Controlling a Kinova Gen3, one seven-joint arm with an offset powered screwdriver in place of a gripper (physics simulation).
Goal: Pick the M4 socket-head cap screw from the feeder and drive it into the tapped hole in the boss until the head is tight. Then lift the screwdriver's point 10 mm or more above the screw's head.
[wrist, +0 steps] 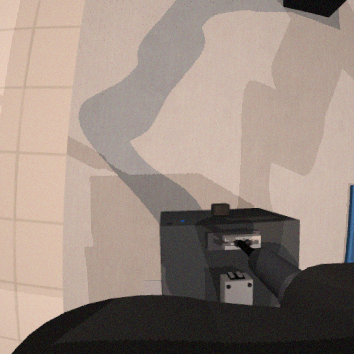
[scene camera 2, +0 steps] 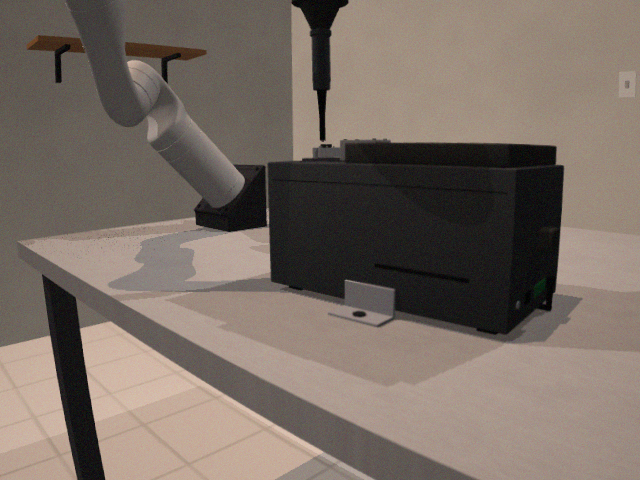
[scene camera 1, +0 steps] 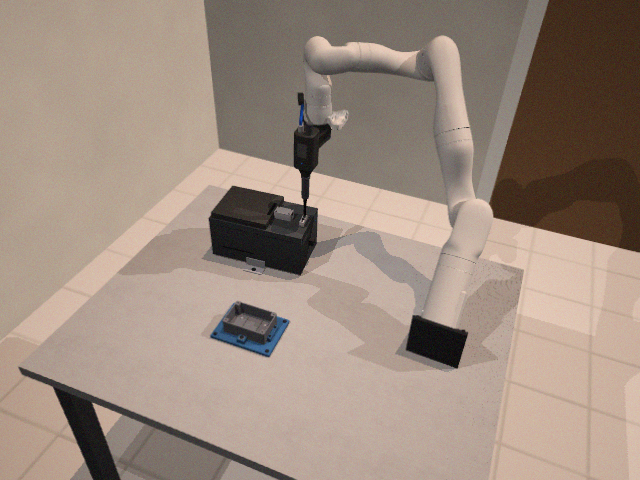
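Observation:
My screwdriver [scene camera 1: 304, 215] [scene camera 2: 322, 140] [wrist: 240, 243] is upright, its bit point just above the pick-up nest [scene camera 1: 302, 222] [scene camera 2: 334, 153] [wrist: 256, 240] on top of the black feeder [scene camera 1: 258, 249] [scene camera 2: 403, 222] [wrist: 182, 265]. In scene camera 2 a small dark screw head [scene camera 2: 325, 145] sits in the nest, and a thin gap shows between it and the bit. No screw shows on the bit. In the wrist view the bit covers the screw's place. A grey open housing [scene camera 1: 249, 322] stands on a blue plate [scene camera 1: 277, 345]; its tapped hole is too small to make out.
A raised black lid [scene camera 1: 245, 206] and a grey block [scene camera 1: 283, 213] [scene camera 2: 364, 141] [wrist: 236, 292] stand on the feeder beside the nest. A metal bracket [scene camera 1: 255, 266] [scene camera 2: 369, 294] is at its foot. The arm's black base [scene camera 1: 436, 341] [scene camera 2: 232, 214] stands across the table [scene camera 1: 330, 397].

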